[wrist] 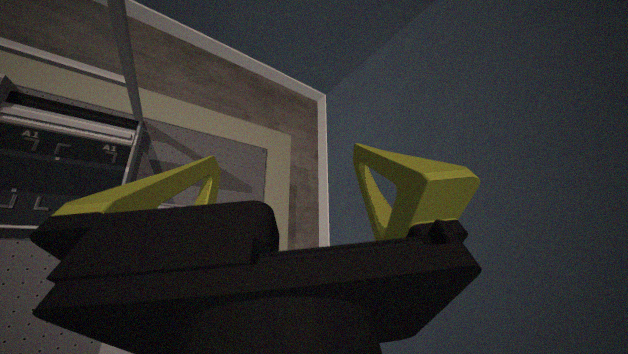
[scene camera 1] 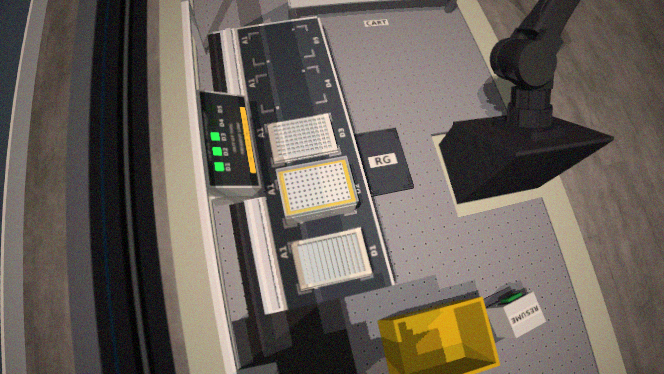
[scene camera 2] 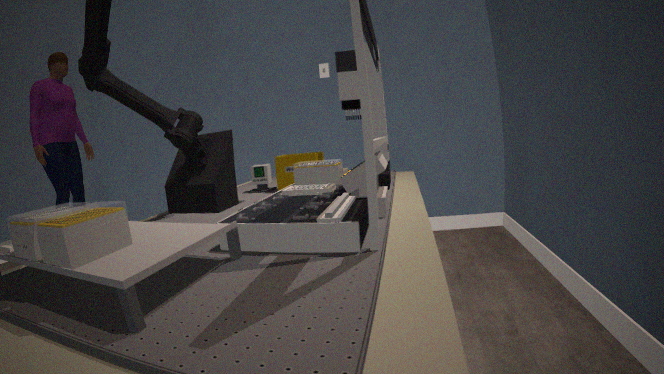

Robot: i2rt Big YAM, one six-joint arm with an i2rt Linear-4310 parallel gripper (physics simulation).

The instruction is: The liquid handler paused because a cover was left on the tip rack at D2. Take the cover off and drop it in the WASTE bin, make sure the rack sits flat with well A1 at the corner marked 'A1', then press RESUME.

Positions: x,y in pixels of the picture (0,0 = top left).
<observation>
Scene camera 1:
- yellow WASTE bin: 460,329
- RG pad: 382,157
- RESUME button box: 510,315
</observation>
